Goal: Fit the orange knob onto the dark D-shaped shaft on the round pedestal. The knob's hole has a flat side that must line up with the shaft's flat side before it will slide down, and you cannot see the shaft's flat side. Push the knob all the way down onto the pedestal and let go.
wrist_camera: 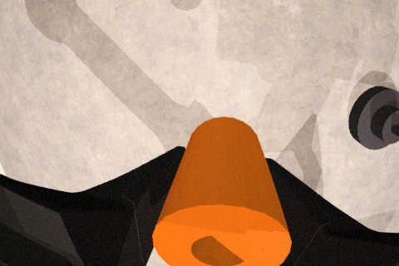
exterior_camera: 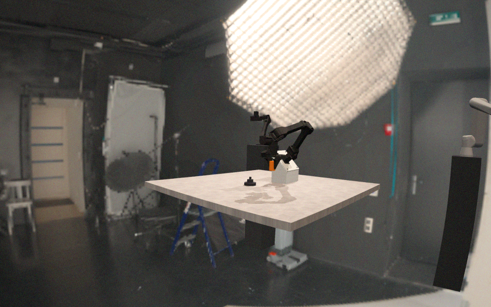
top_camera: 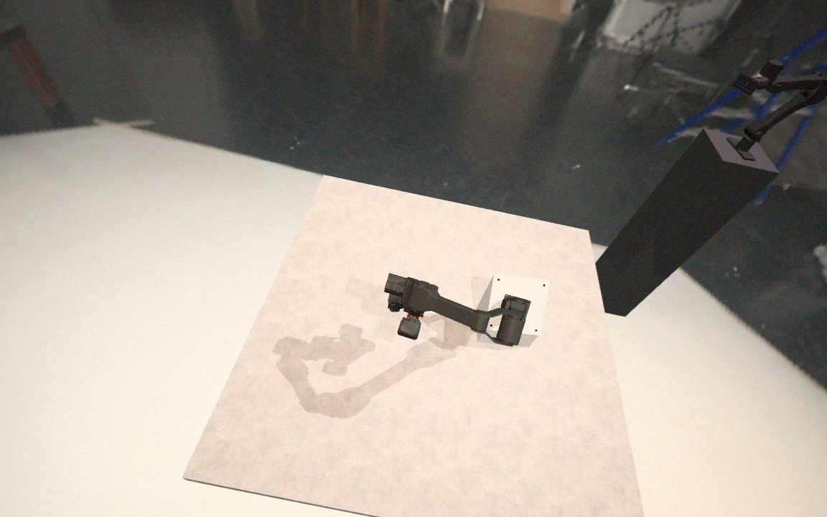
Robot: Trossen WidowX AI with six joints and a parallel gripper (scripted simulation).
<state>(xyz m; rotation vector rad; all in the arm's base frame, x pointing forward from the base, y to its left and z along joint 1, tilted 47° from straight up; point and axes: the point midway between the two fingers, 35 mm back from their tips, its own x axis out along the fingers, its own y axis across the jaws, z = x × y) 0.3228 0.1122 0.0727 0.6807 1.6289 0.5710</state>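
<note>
Now: gripper tip 2 cm past the dark round pedestal, 21 cm to the left of it and 11 cm above it. Round my gripper tip: orange knob: 2 cm above.
</note>
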